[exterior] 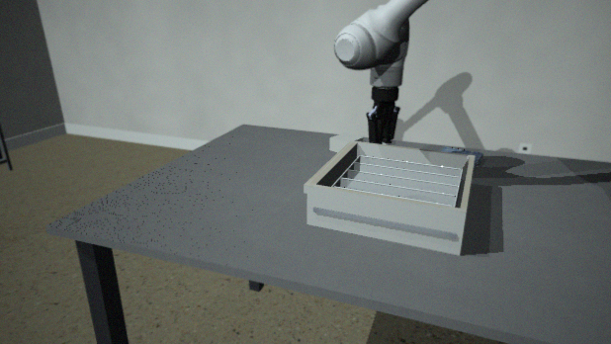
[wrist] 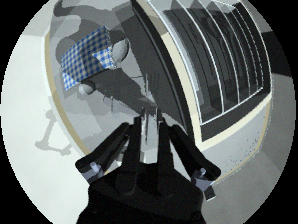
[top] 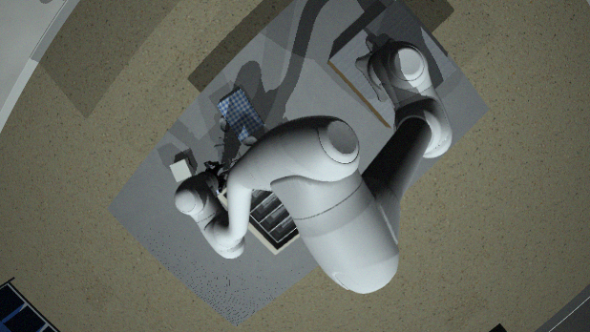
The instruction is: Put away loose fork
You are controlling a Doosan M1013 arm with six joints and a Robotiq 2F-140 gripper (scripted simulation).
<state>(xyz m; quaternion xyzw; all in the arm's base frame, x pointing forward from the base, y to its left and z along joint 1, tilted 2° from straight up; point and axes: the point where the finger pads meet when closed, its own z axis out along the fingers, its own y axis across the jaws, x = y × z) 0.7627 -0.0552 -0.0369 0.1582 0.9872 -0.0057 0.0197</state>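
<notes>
My gripper is now 230 mm to the right of the cutlery tray, 120 mm past it and 10 mm below it. The rest, counted from my hand: white box (160 mm ahead, 110 mm to the right, 20 mm below); blue checked cloth (200 mm behind, 140 mm to the right, 30 mm below).
</notes>
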